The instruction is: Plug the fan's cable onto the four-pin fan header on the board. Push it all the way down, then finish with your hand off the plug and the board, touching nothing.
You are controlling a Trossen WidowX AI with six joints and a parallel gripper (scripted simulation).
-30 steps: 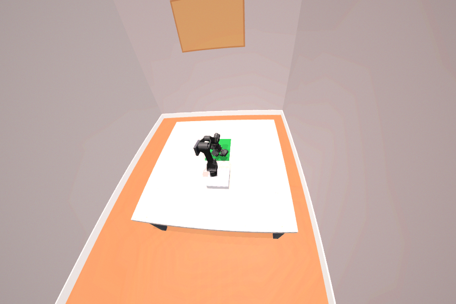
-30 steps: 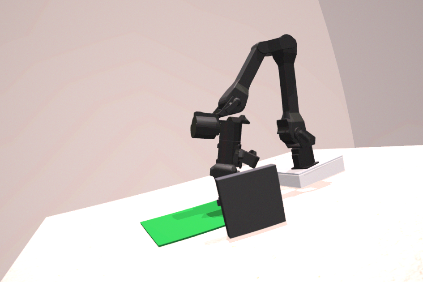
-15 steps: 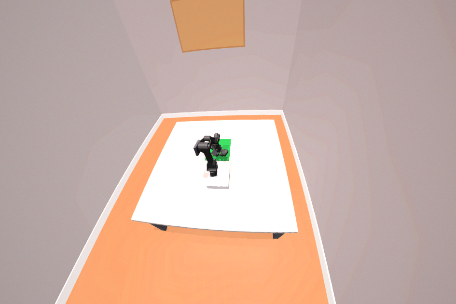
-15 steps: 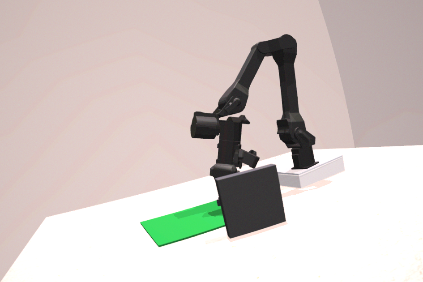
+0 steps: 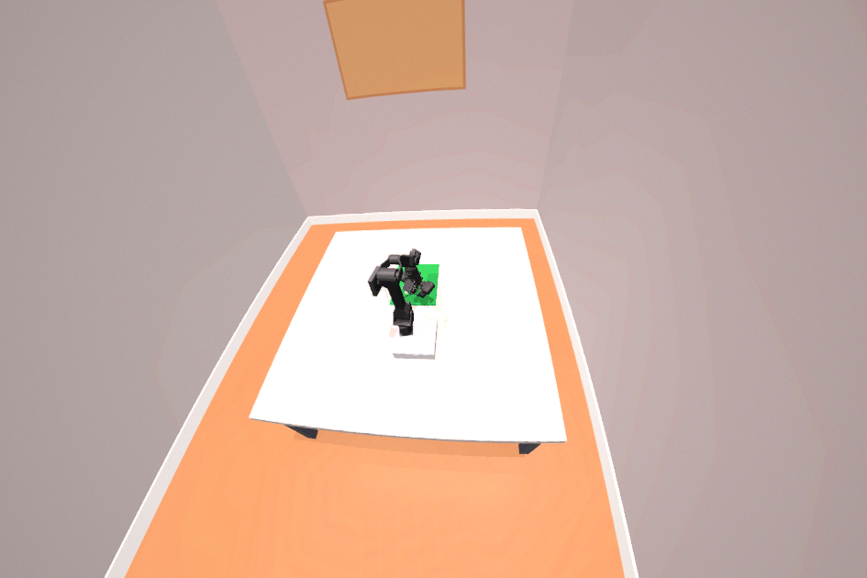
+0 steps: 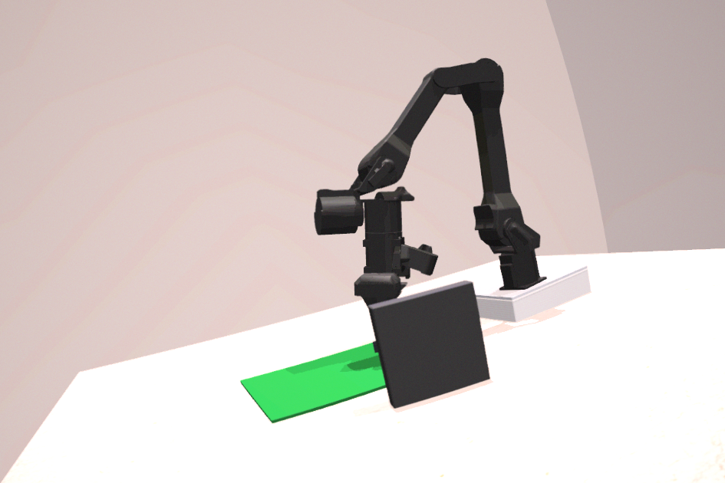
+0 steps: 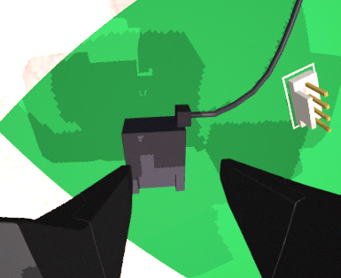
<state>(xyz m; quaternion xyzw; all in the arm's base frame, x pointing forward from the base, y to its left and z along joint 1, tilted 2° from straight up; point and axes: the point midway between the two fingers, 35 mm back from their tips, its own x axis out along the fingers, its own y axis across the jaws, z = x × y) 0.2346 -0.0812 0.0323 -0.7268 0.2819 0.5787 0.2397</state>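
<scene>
My gripper tip is 1 cm to the left of the dark fan plug and 2 cm above it. Round my gripper tip: white four-pin header (4 cm ahead, 7 cm to the left, 3 cm below); dark square fan (9 cm ahead, 22 cm to the left, 2 cm above); green board (9 cm ahead, 2 cm to the left, 5 cm below).
</scene>
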